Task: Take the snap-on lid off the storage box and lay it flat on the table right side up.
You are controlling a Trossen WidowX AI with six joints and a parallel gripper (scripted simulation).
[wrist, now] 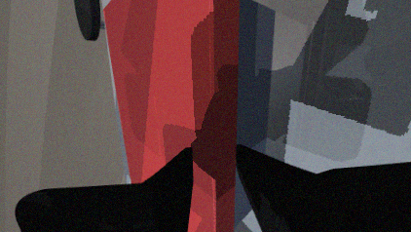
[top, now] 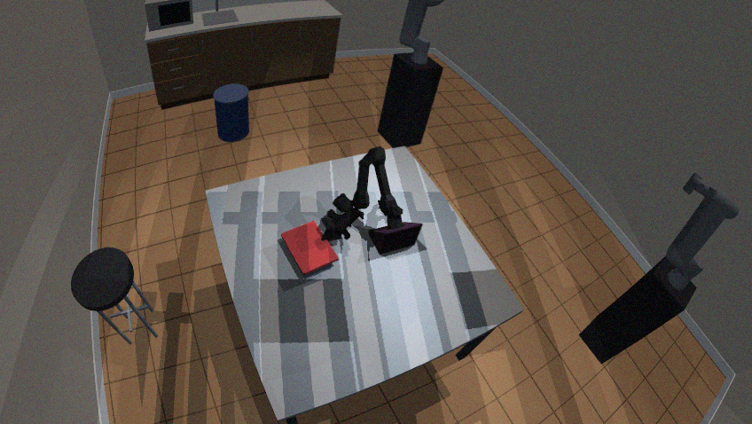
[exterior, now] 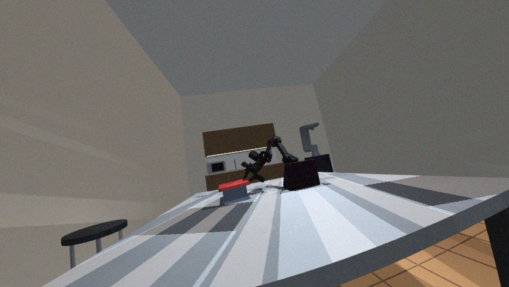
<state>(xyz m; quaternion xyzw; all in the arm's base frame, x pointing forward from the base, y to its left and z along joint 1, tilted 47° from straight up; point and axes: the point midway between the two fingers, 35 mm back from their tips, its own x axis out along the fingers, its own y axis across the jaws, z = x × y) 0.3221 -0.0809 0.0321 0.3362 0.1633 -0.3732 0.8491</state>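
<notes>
Now: gripper tip 80 mm short of the red lid. From my gripper tip the other things lie so: storage box 80 mm ahead, 50 mm below.
</notes>
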